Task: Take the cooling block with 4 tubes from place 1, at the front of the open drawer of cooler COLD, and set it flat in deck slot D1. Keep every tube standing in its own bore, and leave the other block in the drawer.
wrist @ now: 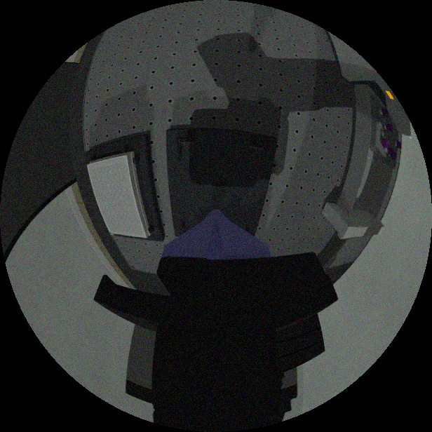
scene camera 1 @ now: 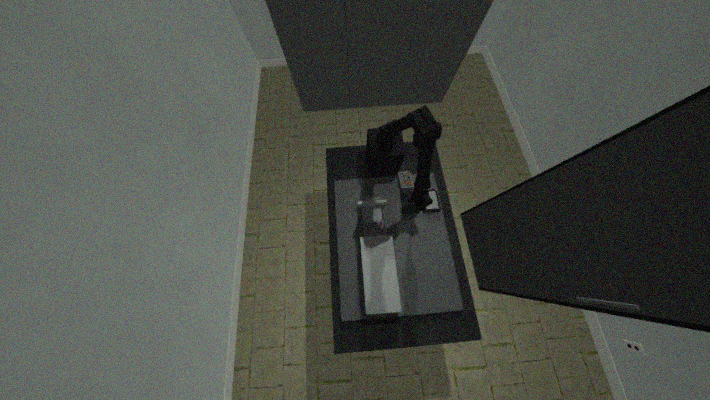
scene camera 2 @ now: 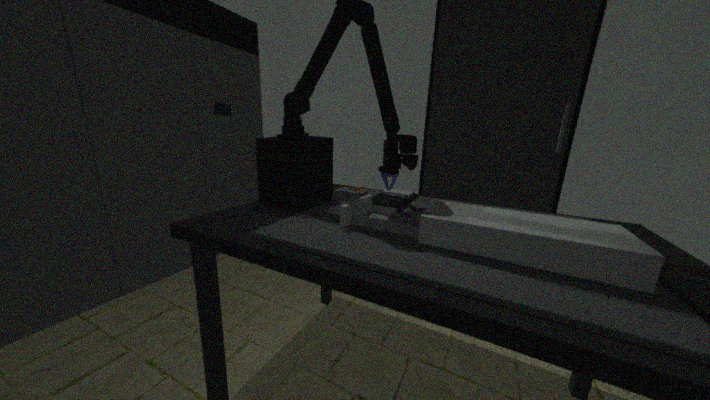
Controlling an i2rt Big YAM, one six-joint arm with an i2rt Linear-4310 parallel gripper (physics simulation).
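Where they show: gripper, fingertip midpoint: (scene camera 2: 389,190); arm's base at its link origin: (scene camera 1: 386,139) (scene camera 2: 293,137).
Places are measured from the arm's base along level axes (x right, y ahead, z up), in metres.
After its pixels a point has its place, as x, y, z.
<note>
My gripper (scene camera 2: 389,187) @(-0.092, 0.387, -0.198) (wrist: 215,215) is shut and empty. It points down above the deck, over a dark-framed slot (wrist: 171,200) whose label does not show; the slot appears bare, under the gripper's shadow. The open drawer (scene camera 1: 371,202) @(0.181, 0.332, -0.185) (scene camera 2: 346,215) @(0.266, 0.323, -0.212) (wrist: 360,231) is at the right in the wrist view. A block with several purple tubes (wrist: 387,135) is in its rear part, near the cooler. No block shows at the drawer's front end. A small pale block with orange tubes (scene camera 1: 406,179) @(-0.114, 0.219, -0.217) (scene camera 2: 352,189) @(-0.124, 0.218, -0.217) is outside the drawer, near the arm's base; its tube count is unclear.
The long pale cooler (scene camera 1: 382,277) @(0.248, 0.803, -0.171) (scene camera 2: 540,245) @(0.362, 0.794, -0.192) stands behind the drawer. A white plate (scene camera 1: 434,200) @(-0.256, 0.416, -0.229) (wrist: 115,195) lies in another dark-framed slot beside the one under my gripper. The arm's base box (scene camera 2: 295,170) @(0.126, 0.076, -0.111) stands at the table's end. The scene is very dark.
</note>
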